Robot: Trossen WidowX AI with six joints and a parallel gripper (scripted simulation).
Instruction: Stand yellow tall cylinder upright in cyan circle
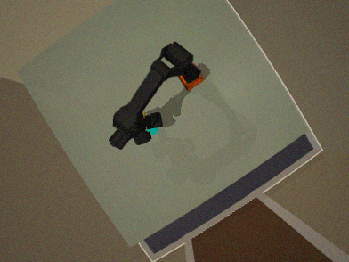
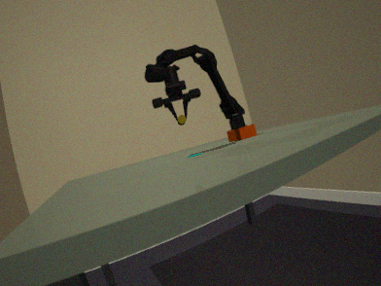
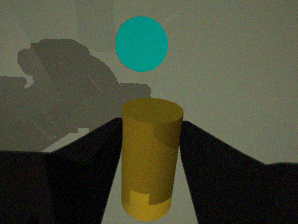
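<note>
My gripper tip is 140 mm above the cyan circle and 30 mm to the right of it. Round my gripper tip: yellow tall cylinder: 20 mm to the right, 10 mm behind.
</note>
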